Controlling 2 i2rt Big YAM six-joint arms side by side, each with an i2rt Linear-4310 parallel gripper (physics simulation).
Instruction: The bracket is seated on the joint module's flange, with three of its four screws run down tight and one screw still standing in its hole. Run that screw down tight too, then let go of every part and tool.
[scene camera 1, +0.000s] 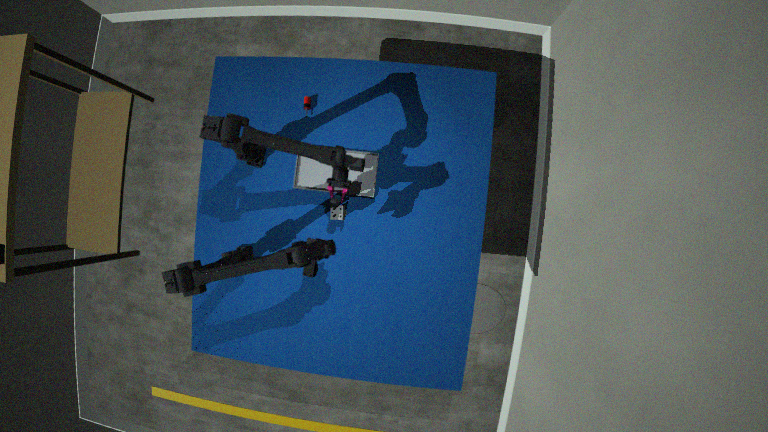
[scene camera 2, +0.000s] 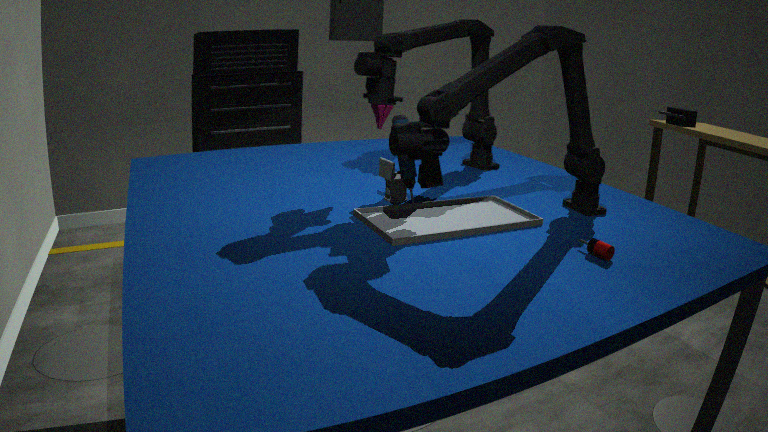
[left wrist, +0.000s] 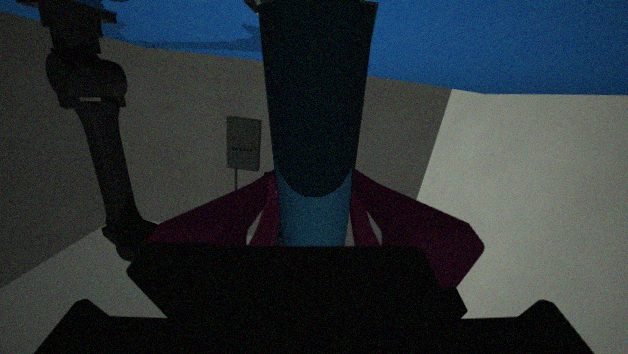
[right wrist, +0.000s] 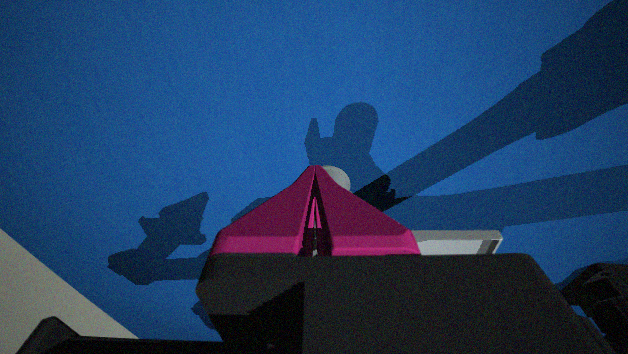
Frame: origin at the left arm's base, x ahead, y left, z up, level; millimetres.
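Where they show: left gripper, fingertip midpoint: (left wrist: 314, 177); right gripper, fingertip midpoint: (scene camera 2: 379, 128) (right wrist: 314, 175); left arm's base, origin of the base link: (scene camera 1: 257, 155) (scene camera 2: 584, 208) (right wrist: 593, 282); right arm's base, origin of the base link: (scene camera 1: 245, 257) (scene camera 2: 480, 166) (left wrist: 69, 4).
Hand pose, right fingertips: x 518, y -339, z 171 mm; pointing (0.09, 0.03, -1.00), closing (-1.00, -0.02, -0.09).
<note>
Each offset is from my right fingertips to the centre of the thing.
My left gripper (scene camera 1: 337, 191) (left wrist: 314, 177) is shut on the blue screwdriver {211 mm left, 5 mm back, 52 mm down} (scene camera 2: 406, 174) (left wrist: 315, 125), which points down beside the joint module. The dark joint module {144 mm left, 6 mm back, 139 mm down} (scene camera 2: 395, 191) stands just behind the tray; the pale bracket {144 mm left, 6 mm back, 89 mm down} (scene camera 1: 336, 212) (scene camera 2: 385, 168) is at its top, its plate with holes facing up in scene camera 1. The driver's shaft is on the tray side of the module, apart from the bracket plate. The screws are too small to tell apart. My right gripper (scene camera 2: 380, 126) (right wrist: 314, 175) is shut and empty, high above the table behind the module.
A shallow tray {344 mm left, 77 mm back, 163 mm down} (scene camera 1: 294, 171) (scene camera 2: 467, 232) (right wrist: 460, 234) lies under the left arm. A red-handled tool {638 mm left, 301 mm back, 154 mm down} (scene camera 1: 307, 102) (scene camera 2: 600, 249) lies on the blue table near the left arm's base. A dark cabinet (scene camera 2: 247, 88) stands beyond the table.
</note>
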